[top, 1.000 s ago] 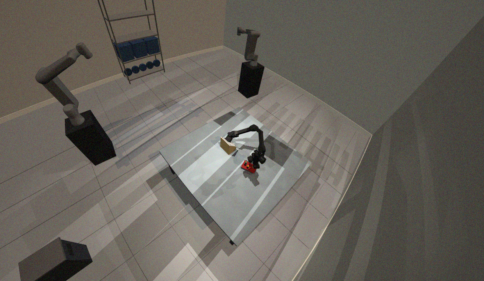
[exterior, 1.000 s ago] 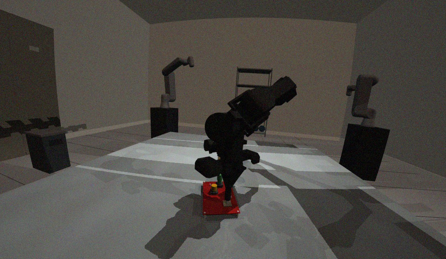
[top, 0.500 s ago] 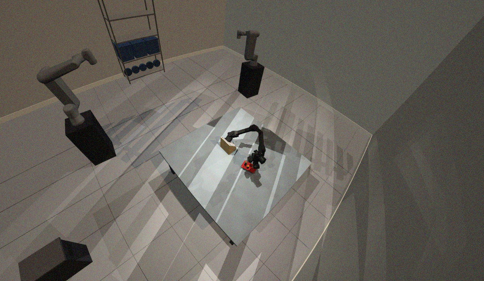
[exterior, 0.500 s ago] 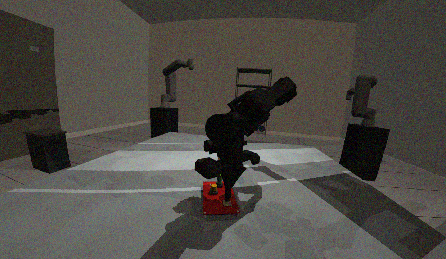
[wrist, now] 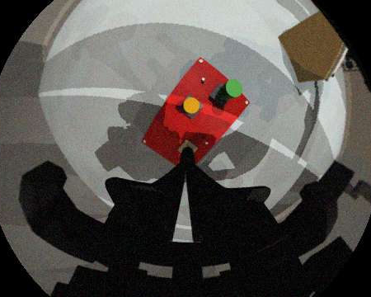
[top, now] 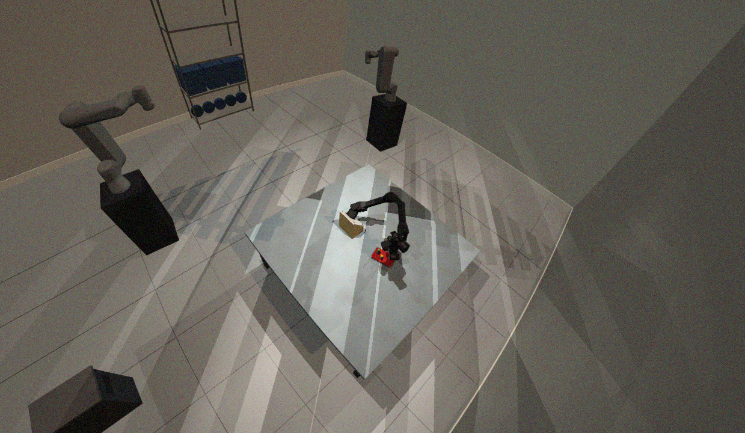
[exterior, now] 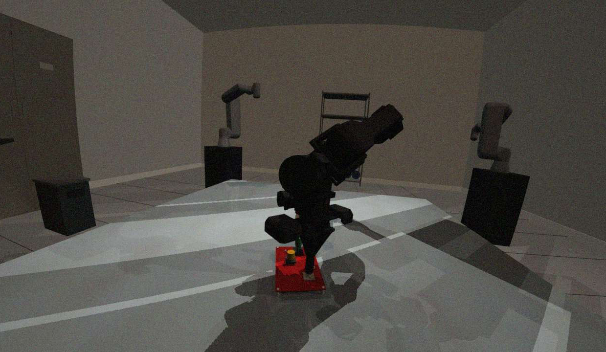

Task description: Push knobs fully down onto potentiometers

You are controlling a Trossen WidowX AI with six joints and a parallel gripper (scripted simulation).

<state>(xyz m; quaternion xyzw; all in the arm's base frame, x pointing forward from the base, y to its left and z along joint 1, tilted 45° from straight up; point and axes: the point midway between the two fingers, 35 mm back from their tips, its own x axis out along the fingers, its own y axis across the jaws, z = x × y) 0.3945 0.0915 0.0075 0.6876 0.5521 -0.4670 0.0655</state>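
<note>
Right now my gripper tip is 20 mm above the black knob. Also, from my gripper tip: green knob: 80 mm behind, 50 mm to the right, 20 mm below.
</note>
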